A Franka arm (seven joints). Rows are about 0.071 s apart.
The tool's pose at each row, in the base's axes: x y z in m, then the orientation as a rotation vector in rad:
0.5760, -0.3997, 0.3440, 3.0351, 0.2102, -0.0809
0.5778, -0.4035, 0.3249, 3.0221, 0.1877, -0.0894
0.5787, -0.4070, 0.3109, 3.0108, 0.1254, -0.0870
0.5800, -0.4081, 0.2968, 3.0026, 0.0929, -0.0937
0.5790, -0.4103, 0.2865, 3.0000, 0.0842, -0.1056
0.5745, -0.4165, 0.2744, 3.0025, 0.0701, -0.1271
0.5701, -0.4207, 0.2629, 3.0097, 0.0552, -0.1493
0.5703, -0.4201, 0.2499, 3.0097, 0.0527, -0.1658
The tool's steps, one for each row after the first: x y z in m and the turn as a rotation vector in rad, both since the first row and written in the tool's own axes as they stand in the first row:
0.0024, 0.0022, 0.0193, -0.0133, -0.0075, 0.0143
0.0037, 0.0045, 0.0335, -0.0268, -0.0091, 0.0554
0.0056, 0.0044, 0.0476, -0.0350, -0.0154, 0.0767
0.0050, 0.0055, 0.0581, -0.0368, -0.0238, 0.0820
0.0004, 0.0098, 0.0709, -0.0326, -0.0382, 0.0906
-0.0038, 0.0122, 0.0830, -0.0235, -0.0526, 0.0997
-0.0028, 0.0105, 0.0958, -0.0219, -0.0635, 0.1007

